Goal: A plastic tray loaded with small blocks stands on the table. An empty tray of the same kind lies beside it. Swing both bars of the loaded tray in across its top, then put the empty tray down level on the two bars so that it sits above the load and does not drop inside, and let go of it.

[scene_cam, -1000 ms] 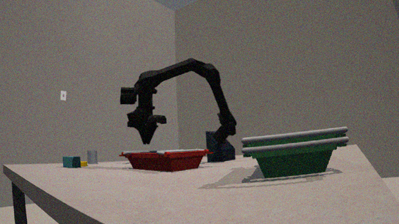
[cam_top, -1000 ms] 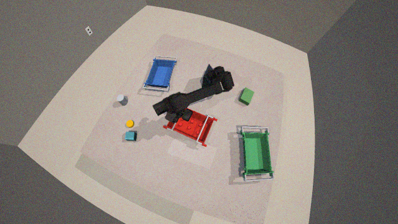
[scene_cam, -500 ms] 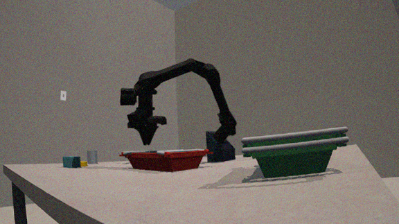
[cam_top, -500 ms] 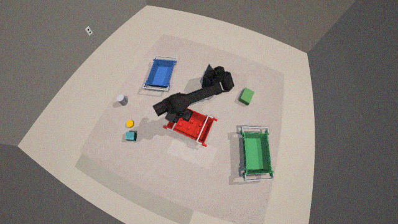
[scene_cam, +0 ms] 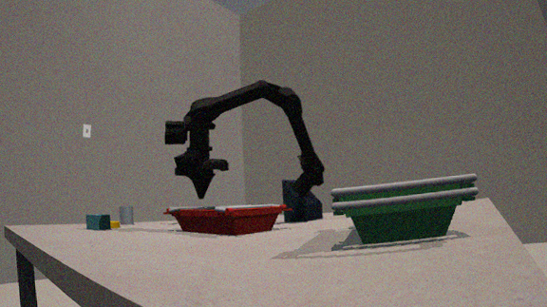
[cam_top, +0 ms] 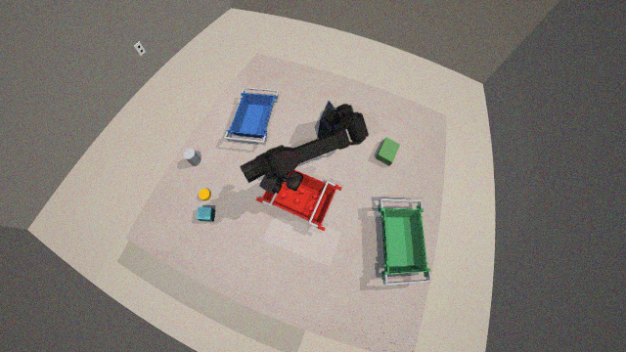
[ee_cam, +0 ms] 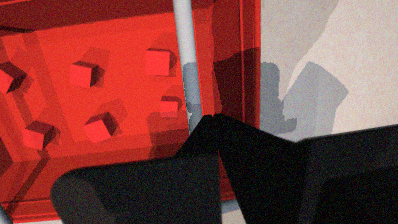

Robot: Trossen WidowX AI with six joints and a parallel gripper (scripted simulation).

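Right now my gripper tip is 28 cm past the blue tray, 29 cm to the left of it and 4 cm above it. Also, from my gripper tip: yellow disc 16 cm ahead, 29 cm to the right, 8 cm below; then teal block 24 cm ahead, 23 cm to the right, 7 cm below; then grey cylinder 4 cm ahead, 44 cm to the right, 5 cm below.
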